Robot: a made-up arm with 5 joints.
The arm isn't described. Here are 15 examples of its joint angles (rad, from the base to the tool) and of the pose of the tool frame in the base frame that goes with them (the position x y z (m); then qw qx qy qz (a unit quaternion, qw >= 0)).
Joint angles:
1: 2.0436 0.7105 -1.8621 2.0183 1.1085
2: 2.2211 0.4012 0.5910 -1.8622 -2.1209
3: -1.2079 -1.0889 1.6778 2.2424 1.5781
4: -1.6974 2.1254 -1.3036 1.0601 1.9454
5: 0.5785 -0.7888 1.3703 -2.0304 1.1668
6: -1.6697 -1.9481 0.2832 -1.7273 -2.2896
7: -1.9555 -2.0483 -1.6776 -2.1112 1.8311
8: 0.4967 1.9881 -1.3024 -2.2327 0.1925
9: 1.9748 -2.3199 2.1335 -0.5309 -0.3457
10: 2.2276 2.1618 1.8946 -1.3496 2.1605
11: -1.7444 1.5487 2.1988 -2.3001 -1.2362
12: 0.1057 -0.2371 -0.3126 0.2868 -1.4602
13: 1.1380 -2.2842 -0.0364 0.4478 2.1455
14: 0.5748 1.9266 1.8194 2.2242 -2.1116
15: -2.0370 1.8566 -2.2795 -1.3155 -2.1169
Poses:
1: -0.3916 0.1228 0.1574 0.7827 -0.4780 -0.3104 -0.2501
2: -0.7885 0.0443 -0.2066 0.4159 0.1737 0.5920 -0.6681
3: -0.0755 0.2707 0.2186 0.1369 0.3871 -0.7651 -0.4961
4: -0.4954 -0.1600 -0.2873 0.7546 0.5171 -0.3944 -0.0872
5: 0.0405 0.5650 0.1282 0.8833 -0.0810 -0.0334 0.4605
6: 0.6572 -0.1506 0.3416 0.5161 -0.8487 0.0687 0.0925
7: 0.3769 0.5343 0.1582 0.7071 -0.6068 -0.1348 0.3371
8: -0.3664 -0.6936 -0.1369 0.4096 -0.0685 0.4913 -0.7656
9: 0.6719 0.2306 0.7769 0.8377 0.3746 -0.2947 -0.2667
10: -0.7200 0.4367 0.4786 0.1977 -0.2744 -0.7646 -0.5486
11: -0.4536 -0.2532 0.2225 0.3385 0.1305 -0.6951 -0.6207
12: 0.1519 0.7664 0.1272 0.7411 0.6009 -0.2907 -0.0716
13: 0.3308 -0.3239 0.6695 0.0288 0.2018 -0.4629 0.8627
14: -0.1943 -0.3419 -0.0190 0.9168 -0.0748 -0.1748 0.3512
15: -0.8703 0.5651 0.0806 0.2093 0.1233 0.8581 -0.4524
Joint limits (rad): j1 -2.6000..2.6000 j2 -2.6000..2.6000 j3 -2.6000..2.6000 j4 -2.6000..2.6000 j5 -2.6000..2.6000
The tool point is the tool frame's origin. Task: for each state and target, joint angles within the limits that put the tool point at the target. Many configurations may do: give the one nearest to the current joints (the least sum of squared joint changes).
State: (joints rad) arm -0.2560 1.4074 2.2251 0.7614 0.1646
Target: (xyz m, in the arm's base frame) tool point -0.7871 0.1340 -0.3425
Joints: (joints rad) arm -0.4551 1.0070 1.9993 1.0553 0.2773
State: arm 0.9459 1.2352 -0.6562 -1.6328 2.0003
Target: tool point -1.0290 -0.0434 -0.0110
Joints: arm 0.5638 1.0164 -0.1139 -1.0185 1.4544
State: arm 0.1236 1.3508 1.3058 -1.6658 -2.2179
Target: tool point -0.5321 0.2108 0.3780
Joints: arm 0.3299 1.2857 1.8386 -2.1411 -2.3292
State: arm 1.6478 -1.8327 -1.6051 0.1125 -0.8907
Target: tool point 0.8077 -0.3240 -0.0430
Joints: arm 2.2502 -1.3521 -1.6661 -0.3581 -0.8619
